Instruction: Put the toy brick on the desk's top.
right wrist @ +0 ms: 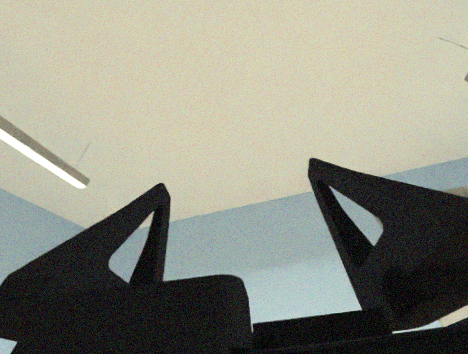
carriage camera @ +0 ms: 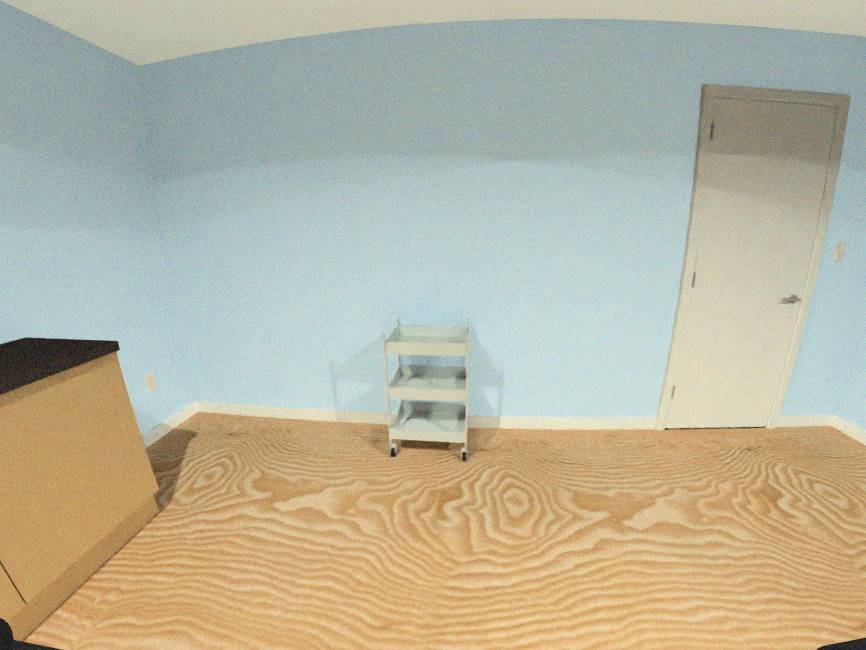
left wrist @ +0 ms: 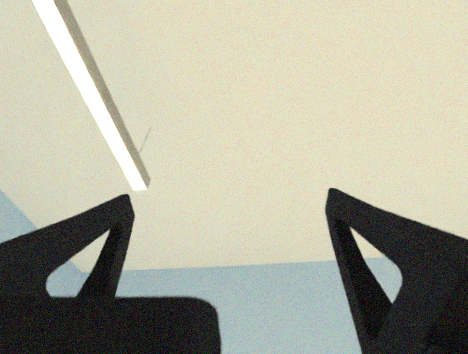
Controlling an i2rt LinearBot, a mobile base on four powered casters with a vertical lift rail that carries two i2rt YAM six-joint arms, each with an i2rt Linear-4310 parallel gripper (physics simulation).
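Frame: origin at the left arm's base, x ahead, y left, z up, level; millimetres.
Seen in the pictures: left gripper, fingertip midpoint: [left wrist: 228, 202]; right gripper, fingertip midpoint: [right wrist: 236, 178].
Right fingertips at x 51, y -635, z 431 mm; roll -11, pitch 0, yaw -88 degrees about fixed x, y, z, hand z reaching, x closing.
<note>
A point is followed by its place in that frame.
The toy brick does not show in any of the three views. The desk does not show in them either. My left gripper [left wrist: 228, 202] @[x 46, y 8, z 433 mm] is open and empty, with its fingers wide apart against the ceiling in the left wrist view. My right gripper [right wrist: 236, 178] @[x 51, y -635, z 431 mm] is open and empty, with its fingers wide apart against the ceiling and wall in the right wrist view.
A pale three-tier cart [carriage camera: 428, 347] @[x 1621, y -272, z -177 mm] on casters stands near the far wall in the carriage view. A wooden cabinet [carriage camera: 69, 454] @[x 835, y 1064, z -324 mm] with a dark top [carriage camera: 55, 355] @[x 949, y 1124, z 30 mm] stands at the left. A closed door [carriage camera: 758, 265] @[x 1808, y -2277, z 242 mm] is at the right of the far wall.
</note>
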